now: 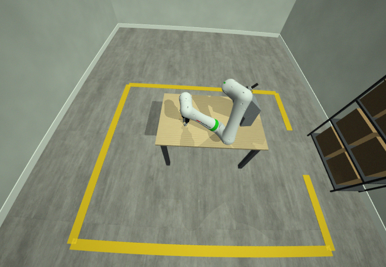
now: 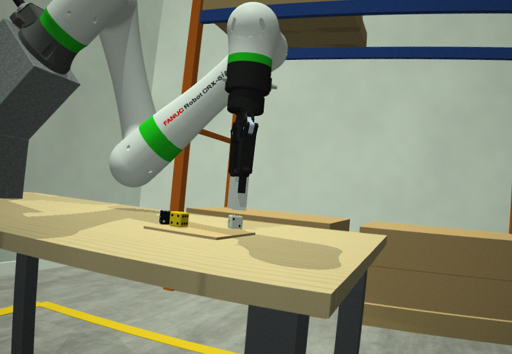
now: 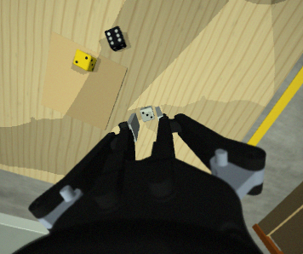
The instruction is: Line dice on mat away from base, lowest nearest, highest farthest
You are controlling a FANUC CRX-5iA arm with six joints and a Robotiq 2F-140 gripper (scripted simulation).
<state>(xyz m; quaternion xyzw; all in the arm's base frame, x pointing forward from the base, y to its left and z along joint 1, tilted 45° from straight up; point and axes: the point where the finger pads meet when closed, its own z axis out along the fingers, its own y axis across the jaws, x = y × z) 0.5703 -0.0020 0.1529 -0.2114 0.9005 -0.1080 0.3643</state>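
Now: the white die 60 mm below my hand. Also, from my hand: black die 120 mm behind, 70 mm to the right, 60 mm below; then tan mat 140 mm to the right, 70 mm below, 30 mm behind; then yellow die 120 mm to the right, 80 mm behind, 50 mm below.
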